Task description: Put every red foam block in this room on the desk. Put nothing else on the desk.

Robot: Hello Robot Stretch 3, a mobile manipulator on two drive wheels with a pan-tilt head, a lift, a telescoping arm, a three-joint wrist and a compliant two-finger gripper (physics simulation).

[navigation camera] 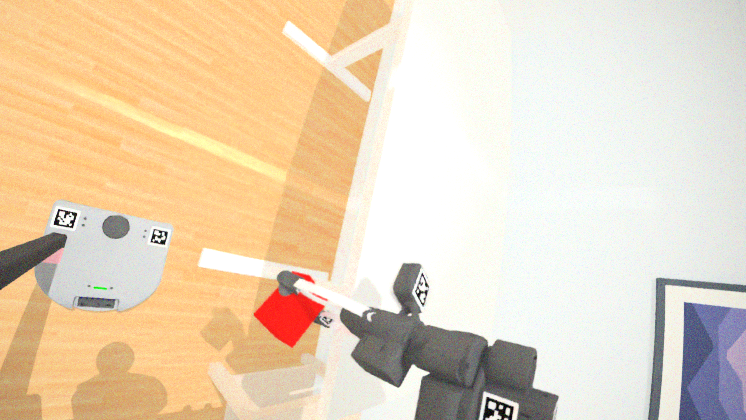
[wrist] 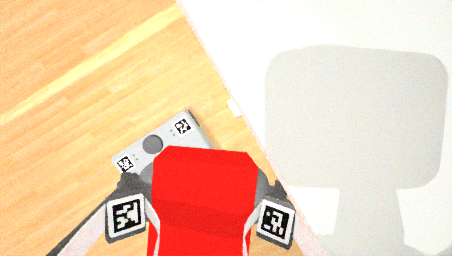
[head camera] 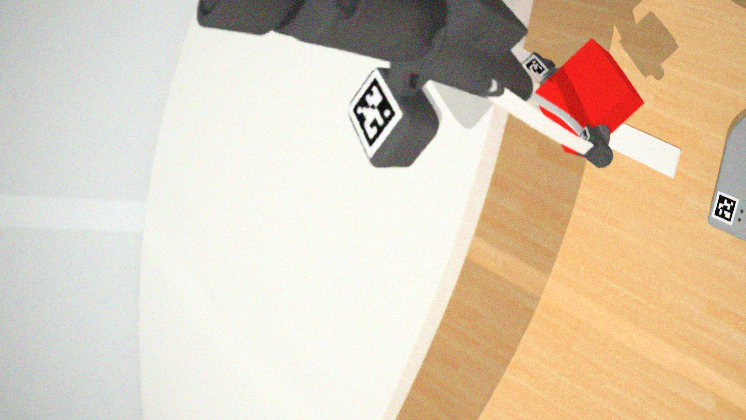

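Seen in the pictures: gripper, fingertip midpoint: [navigation camera: 294, 295] [wrist: 204, 181] [head camera: 583, 115]; robot's base, origin of the base link: [navigation camera: 116, 225] [wrist: 162, 137].
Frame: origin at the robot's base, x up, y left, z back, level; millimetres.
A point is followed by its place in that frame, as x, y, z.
A red foam block [head camera: 605, 78] @[908, -211, 55] [navigation camera: 287, 318] @[908, -214, 45] [wrist: 205, 175] @[906, -259, 5] is held between the two fingertips of my gripper [head camera: 570, 104] @[866, -247, 20] [navigation camera: 306, 301] @[866, -247, 20] [wrist: 204, 181] @[866, -247, 20], which is shut on it. The white desk [head camera: 287, 260] @[950, -499, -217] [navigation camera: 433, 182] @[950, -482, -247] [wrist: 225, 30] @[950, -304, -47] lies under my wrist. In the head and navigation views the block shows just outside the desk's long edge, on the floor side. In the wrist view the right fingertip overlaps the line of that edge. The far face of the block and its exact height over the desk top cannot be told.
My grey base [head camera: 736, 172] @[160, -125, 87] [navigation camera: 104, 260] @[160, 7, 104] [wrist: 175, 145] @[160, -67, 46] stands on the wood floor beside the desk. White desk feet [head camera: 647, 148] [navigation camera: 229, 262] reach out over the floor. A pale chair [navigation camera: 276, 388] @[151, -724, 611] is at the bottom of the navigation view. A framed picture [navigation camera: 709, 349] @[1556, -1058, 53] hangs on the wall.
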